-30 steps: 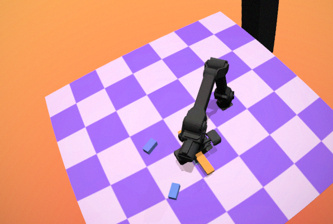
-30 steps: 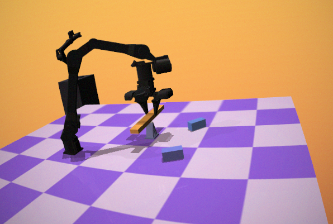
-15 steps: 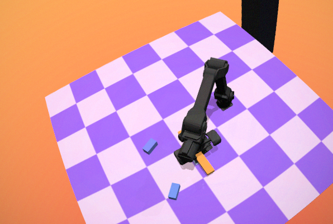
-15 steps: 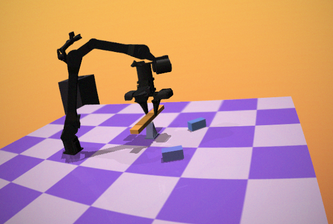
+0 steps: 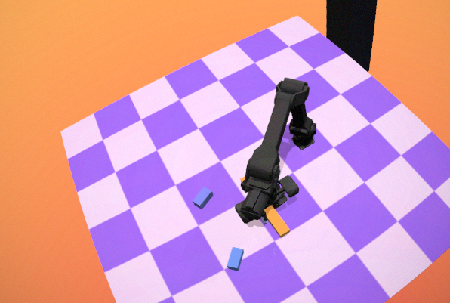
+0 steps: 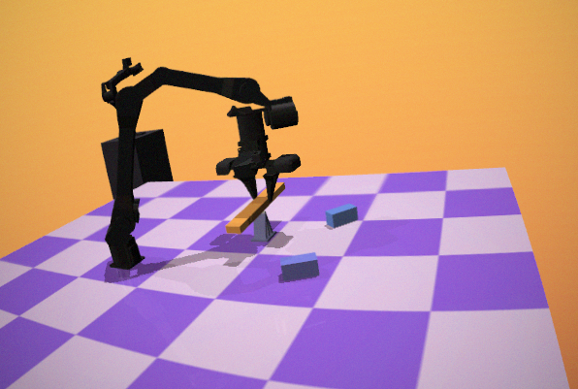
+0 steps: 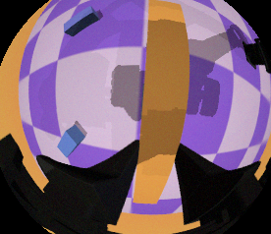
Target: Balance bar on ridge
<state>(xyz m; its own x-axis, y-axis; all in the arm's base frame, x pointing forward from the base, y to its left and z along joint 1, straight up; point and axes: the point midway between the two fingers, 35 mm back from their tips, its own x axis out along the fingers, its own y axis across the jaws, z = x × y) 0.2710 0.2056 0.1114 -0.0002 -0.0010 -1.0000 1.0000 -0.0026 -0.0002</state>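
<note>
Now: the orange bar 3 cm to the right of my gripper tip.
</note>
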